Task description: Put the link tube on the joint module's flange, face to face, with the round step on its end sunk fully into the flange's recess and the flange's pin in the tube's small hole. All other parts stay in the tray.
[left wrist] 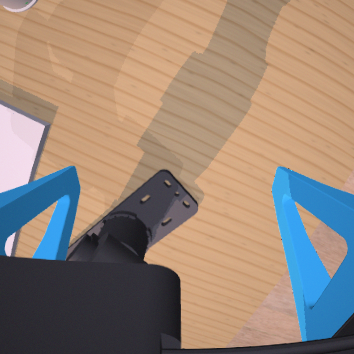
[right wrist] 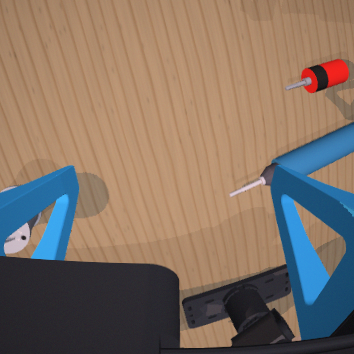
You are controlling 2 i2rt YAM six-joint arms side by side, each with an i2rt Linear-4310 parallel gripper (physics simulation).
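Frame: origin at the left arm's base, x ahead, y left, z up, level; centimetres.
Seen in the pictures: left gripper, between the fingertips: (left wrist: 175, 177); right gripper, between the fingertips: (right wrist: 174, 176); left arm's base, origin of its link: (left wrist: 126, 230); right arm's base, origin of its link: (right wrist: 238, 295).
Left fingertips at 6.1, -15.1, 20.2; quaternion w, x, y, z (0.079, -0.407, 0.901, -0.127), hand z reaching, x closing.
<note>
Offsets run from my left fingertips to a thing's top centre, as dx, dy, dz. "spot": to the spot under its first point.
My left gripper (left wrist: 175, 177) is open and empty above the wooden table. My right gripper (right wrist: 174, 176) is open and empty above the table. A round silver-white part @(spot: +24.4, +1.9, -14.2) (right wrist: 17, 241) with a small dark spot on its face shows partly behind the right gripper's left finger in the right wrist view; it looks like the joint module's flange, but I cannot tell for sure. The rim of a round grey part @(spot: +23.2, +4.9, -18.9) (left wrist: 19, 5) is cut off at the top left of the left wrist view. I cannot make out the link tube for certain in either view.
A pale, grey-edged tray or panel @(spot: +12.5, +16.5, -19.8) (left wrist: 20, 135) shows at the left. A black arm mounting plate (left wrist: 172, 205) (right wrist: 205, 310) stands near each gripper. A blue tool @(spot: +39.6, -34.4, -16.6) (right wrist: 315, 152) with a thin tip lies by the right finger, and a red-and-black tool @(+49.3, -32.4, -16.8) (right wrist: 337, 72) lies beyond it.
</note>
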